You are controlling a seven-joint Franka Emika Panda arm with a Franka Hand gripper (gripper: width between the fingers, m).
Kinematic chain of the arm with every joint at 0, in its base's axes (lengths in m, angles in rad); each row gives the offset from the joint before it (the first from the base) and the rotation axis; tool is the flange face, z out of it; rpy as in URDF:
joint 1: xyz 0 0 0.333 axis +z
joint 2: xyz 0 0 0 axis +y
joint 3: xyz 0 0 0.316 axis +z
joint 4: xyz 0.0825 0 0 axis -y
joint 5: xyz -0.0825 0 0.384 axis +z
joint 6: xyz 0 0 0 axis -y
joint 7: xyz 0.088 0 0 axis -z
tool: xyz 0 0 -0.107 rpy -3.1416 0 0
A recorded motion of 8 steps. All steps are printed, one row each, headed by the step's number.
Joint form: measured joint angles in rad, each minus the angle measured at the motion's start. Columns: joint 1, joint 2, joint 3, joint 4, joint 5, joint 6, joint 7.
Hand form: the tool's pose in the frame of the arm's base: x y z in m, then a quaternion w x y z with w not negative. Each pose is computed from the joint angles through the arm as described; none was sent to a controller.
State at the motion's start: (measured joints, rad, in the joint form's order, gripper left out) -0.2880 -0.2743 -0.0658 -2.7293 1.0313 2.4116 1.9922
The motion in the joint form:
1: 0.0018 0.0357 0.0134 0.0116 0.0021 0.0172 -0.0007
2: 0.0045 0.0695 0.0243 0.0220 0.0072 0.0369 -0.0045
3: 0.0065 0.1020 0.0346 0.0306 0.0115 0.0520 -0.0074
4: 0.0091 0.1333 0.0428 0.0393 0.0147 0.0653 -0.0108
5: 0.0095 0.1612 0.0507 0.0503 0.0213 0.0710 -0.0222
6: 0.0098 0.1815 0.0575 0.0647 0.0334 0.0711 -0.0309
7: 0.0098 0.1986 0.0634 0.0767 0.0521 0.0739 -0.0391
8: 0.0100 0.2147 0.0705 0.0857 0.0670 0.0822 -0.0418
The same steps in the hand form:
1: 0.3697 -0.1260 0.2972 0.19793 0.00767 0.94745 0.25120
2: 0.3739 -0.1246 0.2887 0.19038 0.00769 0.95029 0.24627
3: 0.3772 -0.1227 0.2797 0.18165 0.00770 0.95273 0.24340
4: 0.3801 -0.1210 0.2710 0.17326 0.00717 0.95490 0.24102
5: 0.3835 -0.1195 0.2640 0.16793 0.00361 0.95587 0.24106
6: 0.3883 -0.1180 0.2609 0.16743 0.00205 0.95536 0.24340
7: 0.3923 -0.1172 0.2582 0.16905 0.00436 0.95449 0.24565
8: 0.3955 -0.1161 0.2551 0.16918 0.00801 0.95446 0.24562

